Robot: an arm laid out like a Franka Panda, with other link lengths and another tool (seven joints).
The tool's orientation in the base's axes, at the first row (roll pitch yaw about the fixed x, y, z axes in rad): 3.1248, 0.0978, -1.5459
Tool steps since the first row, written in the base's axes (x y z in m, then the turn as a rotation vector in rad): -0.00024, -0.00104, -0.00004, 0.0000, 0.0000, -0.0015; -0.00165, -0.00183, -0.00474, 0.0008, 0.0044, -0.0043; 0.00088, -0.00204, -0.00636, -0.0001, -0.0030, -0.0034; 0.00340, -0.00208, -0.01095, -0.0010, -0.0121, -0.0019; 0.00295, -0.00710, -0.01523, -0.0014, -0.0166, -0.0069; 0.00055, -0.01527, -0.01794, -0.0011, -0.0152, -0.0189; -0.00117, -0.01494, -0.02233, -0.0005, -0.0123, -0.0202
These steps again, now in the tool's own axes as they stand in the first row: 0.00103, 0.00027, -0.00006, 0.0001, 0.0000, 0.0015; 0.00224, 0.00162, 0.00457, -0.0039, -0.0010, 0.0047; 0.00267, -0.00093, 0.00611, 0.0033, 0.0001, 0.0031; 0.00322, -0.00353, 0.01063, 0.0122, 0.0013, 0.0007; 0.00862, -0.00301, 0.01441, 0.0172, 0.0017, 0.0053; 0.01696, -0.00044, 0.01636, 0.0169, 0.0012, 0.0174; 0.01702, 0.00119, 0.02079, 0.0142, 0.0005, 0.0189
